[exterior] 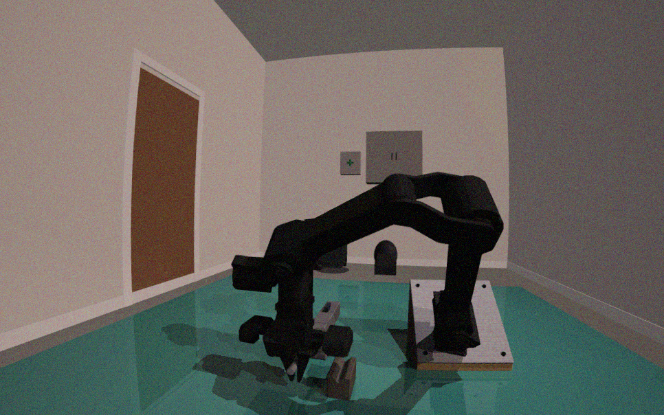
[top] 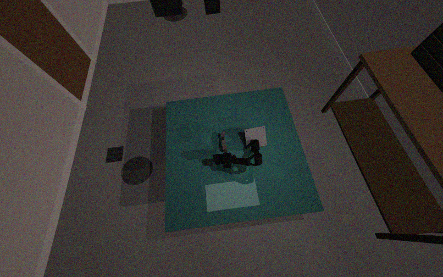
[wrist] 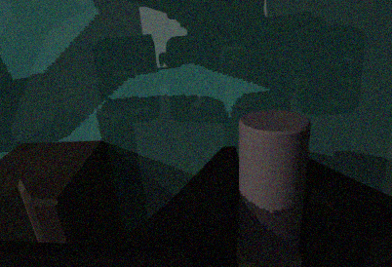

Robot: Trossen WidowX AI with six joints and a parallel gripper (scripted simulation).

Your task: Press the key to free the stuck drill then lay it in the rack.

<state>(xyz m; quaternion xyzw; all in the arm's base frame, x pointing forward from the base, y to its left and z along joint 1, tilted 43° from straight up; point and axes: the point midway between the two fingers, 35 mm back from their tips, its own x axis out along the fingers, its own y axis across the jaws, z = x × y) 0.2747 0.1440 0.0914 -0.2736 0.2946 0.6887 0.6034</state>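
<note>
My gripper tip is now 4 cm to the left of the drill and 3 cm below it. Also, from my gripper tip: brown rack (7 cm behind, 4 cm to the right); grey block (1 cm ahead, 20 cm to the right, 2 cm above).
</note>
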